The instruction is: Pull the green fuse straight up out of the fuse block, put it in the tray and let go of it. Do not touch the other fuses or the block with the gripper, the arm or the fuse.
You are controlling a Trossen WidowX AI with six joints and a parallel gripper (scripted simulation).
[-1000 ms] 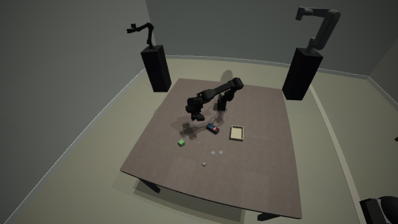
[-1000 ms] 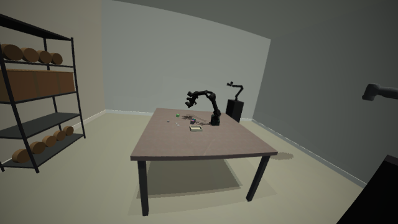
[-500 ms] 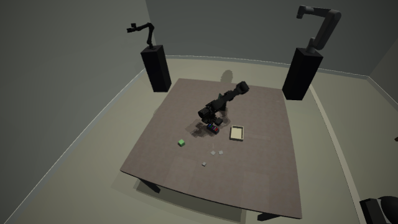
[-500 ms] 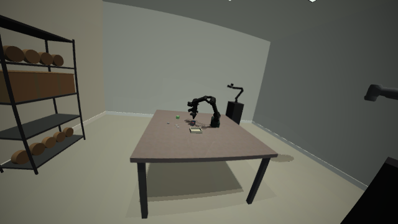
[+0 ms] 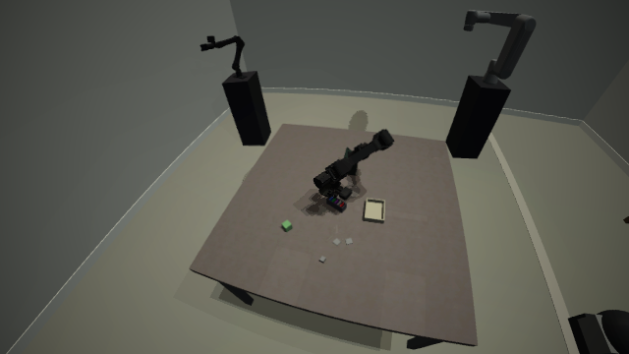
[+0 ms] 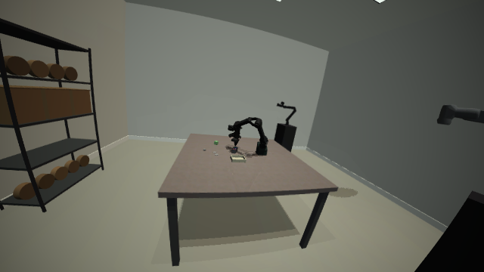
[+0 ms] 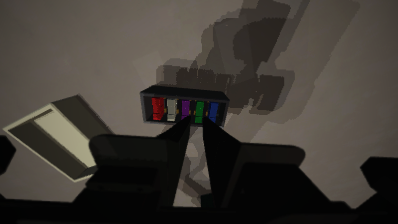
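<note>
The green fuse lies 40 mm below my gripper tip. Round my gripper tip: tray: 40 mm ahead, 220 mm to the left, 60 mm below.
</note>
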